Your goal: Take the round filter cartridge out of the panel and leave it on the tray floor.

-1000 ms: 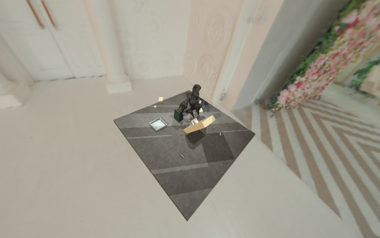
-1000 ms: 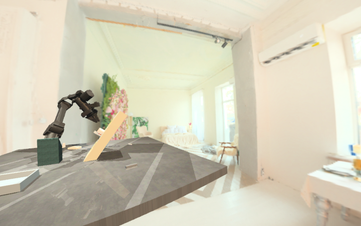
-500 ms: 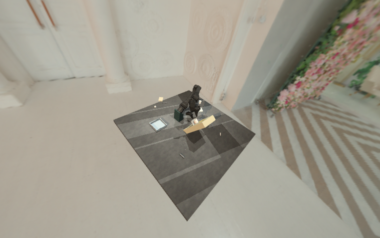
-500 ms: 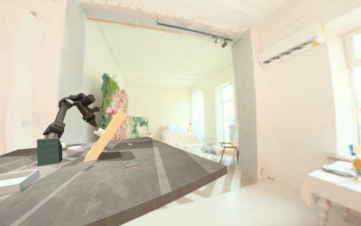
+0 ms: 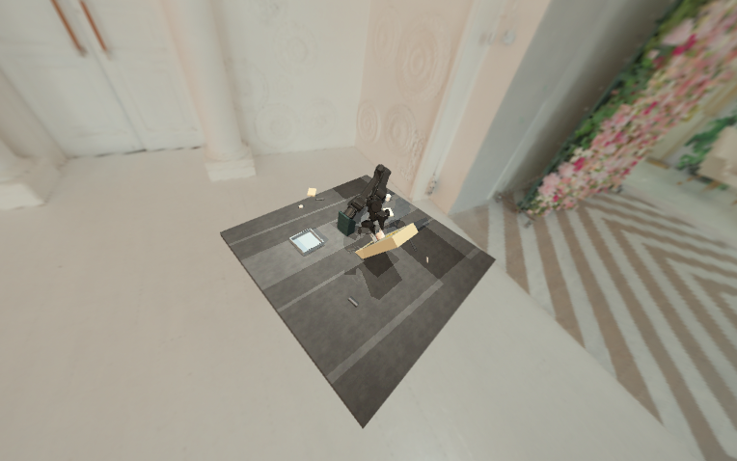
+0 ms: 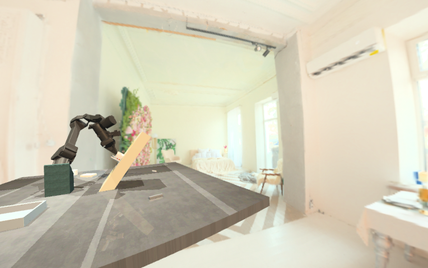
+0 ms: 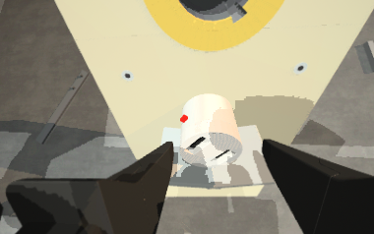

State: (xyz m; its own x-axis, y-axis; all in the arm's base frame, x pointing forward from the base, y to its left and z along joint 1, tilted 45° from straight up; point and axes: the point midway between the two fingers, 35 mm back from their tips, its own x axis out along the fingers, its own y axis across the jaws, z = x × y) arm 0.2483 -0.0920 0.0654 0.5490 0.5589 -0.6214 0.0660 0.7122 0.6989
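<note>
The round filter cartridge is 10 mm ahead of my gripper tip and 10 mm below it. The rest, counted from my gripper tip: beige service panel: 50 mm ahead, 30 mm below; then tray: 350 mm behind, 260 mm to the right, 180 mm below.
</note>
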